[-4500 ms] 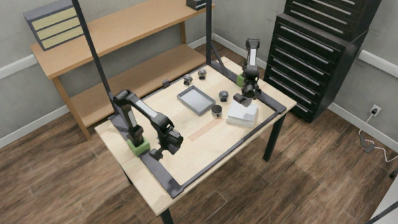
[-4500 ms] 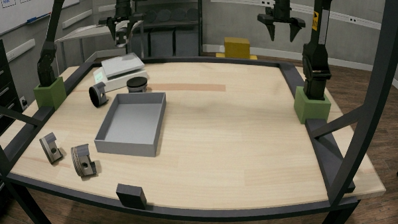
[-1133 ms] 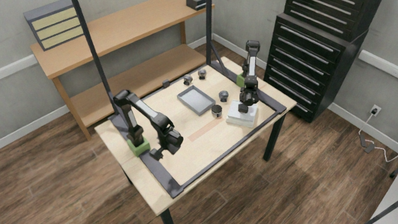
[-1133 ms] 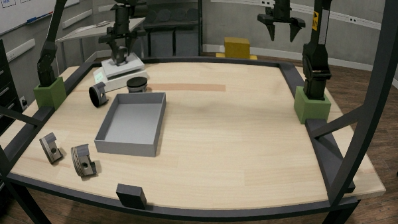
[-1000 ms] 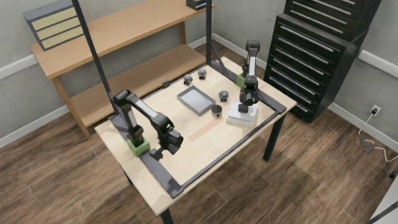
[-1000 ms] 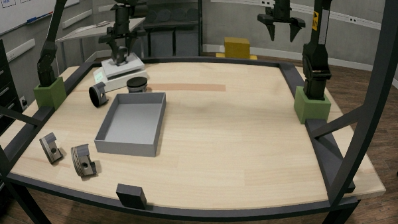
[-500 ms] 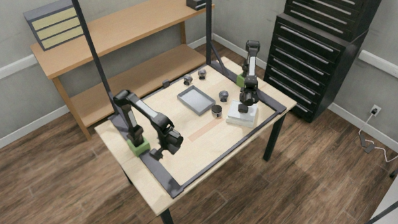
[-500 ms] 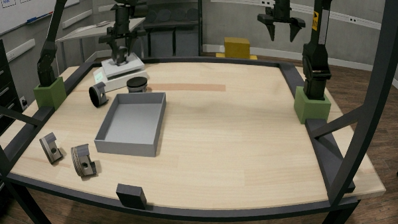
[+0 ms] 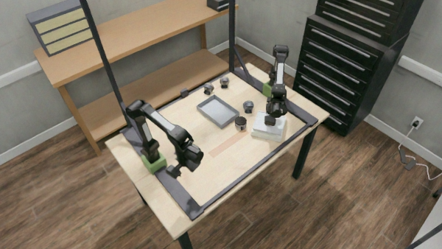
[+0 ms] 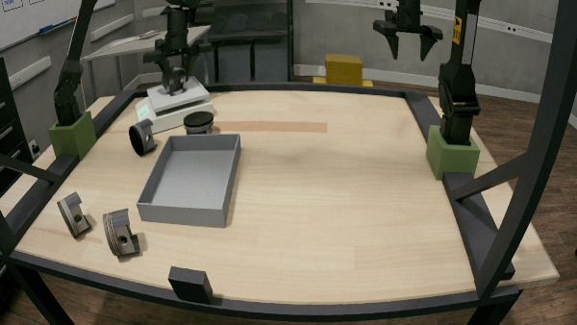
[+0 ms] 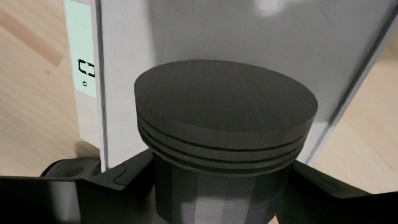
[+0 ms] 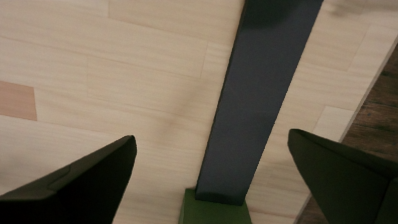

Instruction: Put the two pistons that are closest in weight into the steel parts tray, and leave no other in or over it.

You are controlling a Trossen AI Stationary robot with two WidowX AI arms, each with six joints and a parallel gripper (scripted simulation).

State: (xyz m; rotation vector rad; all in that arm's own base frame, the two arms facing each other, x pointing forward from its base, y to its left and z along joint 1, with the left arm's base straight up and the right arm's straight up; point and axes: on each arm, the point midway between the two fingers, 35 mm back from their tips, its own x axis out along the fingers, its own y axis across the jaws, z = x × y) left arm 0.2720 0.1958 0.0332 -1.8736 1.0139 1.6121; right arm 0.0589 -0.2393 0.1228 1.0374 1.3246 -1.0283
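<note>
My left hand is 7 cm above the grey pan and 1 cm to the right of it. Round my left hand: white scale 9 cm below, 2 cm to the left; then steel parts tray 31 cm behind, 14 cm to the right, 11 cm below.
</note>
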